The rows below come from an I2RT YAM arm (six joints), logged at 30 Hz.
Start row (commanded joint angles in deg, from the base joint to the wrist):
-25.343 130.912 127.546 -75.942 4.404 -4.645
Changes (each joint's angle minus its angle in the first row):
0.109 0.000 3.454 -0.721 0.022 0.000
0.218 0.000 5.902 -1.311 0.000 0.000
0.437 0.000 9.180 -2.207 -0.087 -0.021
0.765 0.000 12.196 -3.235 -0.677 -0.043
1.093 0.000 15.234 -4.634 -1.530 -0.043
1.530 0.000 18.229 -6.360 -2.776 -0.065
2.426 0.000 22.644 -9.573 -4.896 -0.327
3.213 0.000 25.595 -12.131 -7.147 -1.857
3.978 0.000 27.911 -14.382 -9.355 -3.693
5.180 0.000 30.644 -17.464 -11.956 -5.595
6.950 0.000 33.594 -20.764 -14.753 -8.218
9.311 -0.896 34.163 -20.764 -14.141 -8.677
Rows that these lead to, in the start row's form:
-25.234 130.912 131.000 -76.663 4.426 -4.645
-25.125 130.912 133.448 -77.253 4.404 -4.645
-24.906 130.912 136.726 -78.149 4.317 -4.666
-24.578 130.912 139.742 -79.177 3.727 -4.688
-24.250 130.912 142.780 -80.576 2.874 -4.688
-23.813 130.912 145.775 -82.302 1.628 -4.710
-22.917 130.912 150.190 -85.515 -0.492 -4.972
-22.130 130.912 153.141 -88.073 -2.743 -6.502
-21.365 130.912 155.457 -90.324 -4.951 -8.338
-20.163 130.912 158.190 -93.406 -7.552 -10.240
-18.393 130.912 161.140 -96.706 -10.349 -12.863
-16.032 130.016 161.709 -96.706 -9.737 -13.322

